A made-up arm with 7 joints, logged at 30 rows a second.
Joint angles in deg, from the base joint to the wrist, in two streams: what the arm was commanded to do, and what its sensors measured. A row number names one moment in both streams.
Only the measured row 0 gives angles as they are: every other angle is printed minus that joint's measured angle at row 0.
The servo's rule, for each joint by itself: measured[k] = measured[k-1] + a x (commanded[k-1-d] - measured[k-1]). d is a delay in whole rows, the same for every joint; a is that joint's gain. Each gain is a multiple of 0.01, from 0.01 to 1. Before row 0 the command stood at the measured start. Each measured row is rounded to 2 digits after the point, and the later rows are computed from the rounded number. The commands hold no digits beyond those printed.
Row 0, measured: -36.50, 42.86, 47.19, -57.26, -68.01, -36.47, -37.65
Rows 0 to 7, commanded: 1.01, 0.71, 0.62, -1.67, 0.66, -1.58, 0.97; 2.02, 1.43, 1.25, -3.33, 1.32, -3.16, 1.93; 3.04, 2.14, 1.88, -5.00, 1.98, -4.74, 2.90; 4.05, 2.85, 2.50, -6.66, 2.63, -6.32, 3.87; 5.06, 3.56, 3.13, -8.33, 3.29, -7.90, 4.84; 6.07, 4.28, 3.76, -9.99, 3.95, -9.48, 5.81; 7.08, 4.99, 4.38, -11.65, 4.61, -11.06, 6.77; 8.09, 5.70, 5.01, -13.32, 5.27, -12.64, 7.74
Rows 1 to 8, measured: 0.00, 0.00, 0.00, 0.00, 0.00, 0.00, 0.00; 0.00, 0.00, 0.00, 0.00, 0.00, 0.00, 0.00; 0.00, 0.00, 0.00, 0.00, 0.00, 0.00, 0.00; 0.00, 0.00, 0.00, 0.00, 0.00, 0.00, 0.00; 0.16, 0.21, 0.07, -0.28, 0.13, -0.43, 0.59; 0.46, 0.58, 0.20, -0.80, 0.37, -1.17, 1.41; 0.87, 1.05, 0.38, -1.51, 0.69, -2.13, 2.32; 1.38, 1.59, 0.61, -2.39, 1.08, -3.26, 3.27
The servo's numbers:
d 4
a 0.16 0.30 0.11 0.17 0.20 0.27 0.61

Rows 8 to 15, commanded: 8.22, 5.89, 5.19, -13.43, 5.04, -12.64, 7.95; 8.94, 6.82, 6.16, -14.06, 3.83, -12.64, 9.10; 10.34, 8.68, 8.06, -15.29, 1.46, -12.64, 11.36; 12.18, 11.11, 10.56, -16.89, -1.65, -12.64, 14.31; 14.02, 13.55, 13.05, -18.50, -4.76, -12.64, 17.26; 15.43, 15.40, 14.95, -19.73, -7.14, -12.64, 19.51; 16.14, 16.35, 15.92, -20.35, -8.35, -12.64, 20.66; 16.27, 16.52, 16.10, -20.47, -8.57, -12.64, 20.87
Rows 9 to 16, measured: 1.97, 2.18, 0.89, -3.40, 1.52, -4.51, 4.23; 2.63, 2.81, 1.21, -4.52, 2.01, -5.85, 5.19; 3.34, 3.46, 1.56, -5.73, 2.53, -7.26, 6.15; 4.10, 4.13, 1.94, -7.02, 3.08, -8.71, 7.12; 4.76, 4.66, 2.30, -8.11, 3.47, -9.77, 7.63; 5.43, 5.31, 2.72, -9.12, 3.54, -10.54, 8.53; 6.22, 6.32, 3.31, -10.17, 3.12, -11.11, 10.26; 7.17, 7.76, 4.11, -11.31, 2.17, -11.52, 12.73
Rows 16 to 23, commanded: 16.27, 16.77, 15.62, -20.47, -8.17, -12.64, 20.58; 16.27, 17.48, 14.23, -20.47, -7.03, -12.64, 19.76; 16.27, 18.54, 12.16, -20.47, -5.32, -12.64, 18.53; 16.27, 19.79, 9.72, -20.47, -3.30, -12.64, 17.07; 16.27, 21.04, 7.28, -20.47, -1.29, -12.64, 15.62; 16.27, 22.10, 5.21, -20.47, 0.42, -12.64, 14.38; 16.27, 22.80, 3.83, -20.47, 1.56, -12.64, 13.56; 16.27, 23.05, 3.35, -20.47, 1.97, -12.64, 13.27
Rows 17 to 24, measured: 8.27, 9.50, 5.09, -12.53, 0.78, -11.82, 15.49; 9.42, 11.27, 6.17, -13.75, -0.80, -12.04, 17.94; 10.50, 12.79, 7.24, -14.87, -2.31, -12.20, 19.60; 11.42, 13.91, 8.21, -15.82, -3.56, -12.32, 20.37; 12.20, 14.77, 9.03, -16.61, -4.48, -12.41, 20.50; 12.85, 15.58, 9.60, -17.27, -4.99, -12.47, 20.05; 13.40, 16.47, 9.88, -17.81, -5.06, -12.52, 19.12; 13.86, 17.47, 9.86, -18.26, -4.71, -12.55, 17.87
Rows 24 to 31, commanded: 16.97, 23.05, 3.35, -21.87, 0.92, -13.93, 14.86; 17.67, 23.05, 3.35, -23.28, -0.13, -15.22, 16.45; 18.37, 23.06, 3.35, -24.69, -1.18, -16.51, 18.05; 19.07, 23.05, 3.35, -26.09, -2.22, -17.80, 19.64; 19.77, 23.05, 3.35, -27.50, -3.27, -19.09, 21.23; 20.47, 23.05, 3.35, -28.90, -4.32, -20.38, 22.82; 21.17, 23.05, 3.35, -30.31, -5.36, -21.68, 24.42; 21.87, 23.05, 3.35, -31.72, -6.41, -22.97, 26.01
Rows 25 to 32, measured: 14.25, 18.54, 9.58, -18.64, -4.03, -12.57, 16.50; 14.57, 19.61, 9.10, -18.95, -3.14, -12.59, 15.21; 14.84, 20.57, 8.52, -19.21, -2.20, -12.60, 14.20; 15.07, 21.31, 7.95, -19.42, -1.37, -12.61, 13.63; 15.37, 21.83, 7.44, -19.84, -0.91, -12.97, 14.38; 15.74, 22.20, 6.99, -20.42, -0.75, -13.58, 15.64; 16.16, 22.46, 6.59, -21.15, -0.84, -14.37, 17.11; 16.63, 22.64, 6.23, -21.99, -1.12, -15.30, 18.65
